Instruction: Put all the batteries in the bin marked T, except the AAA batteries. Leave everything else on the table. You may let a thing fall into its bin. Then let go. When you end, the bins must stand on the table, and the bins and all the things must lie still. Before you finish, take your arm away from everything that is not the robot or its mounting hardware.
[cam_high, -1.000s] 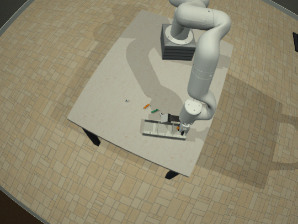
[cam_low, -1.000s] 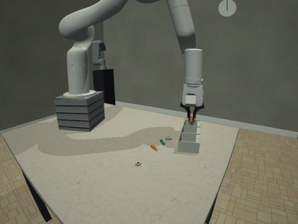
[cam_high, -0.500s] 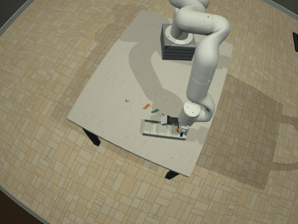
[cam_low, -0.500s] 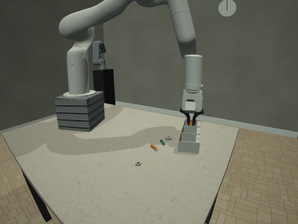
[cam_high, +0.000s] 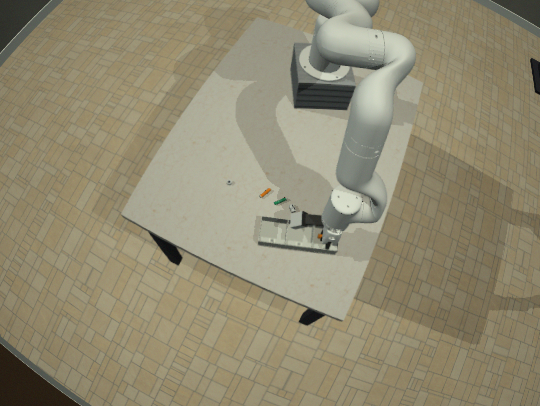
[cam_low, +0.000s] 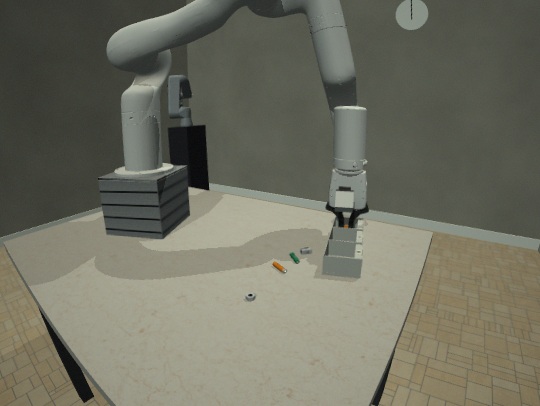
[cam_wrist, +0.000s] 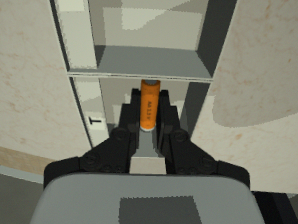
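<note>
My hand is 20 mm above the thick orange battery. Round my hand: green battery (180 mm to the right, 80 mm behind, 30 mm below); then thin orange battery (230 mm to the right, 90 mm behind, 30 mm below); then grey bin (80 mm to the right, 20 mm below, 20 mm ahead).
</note>
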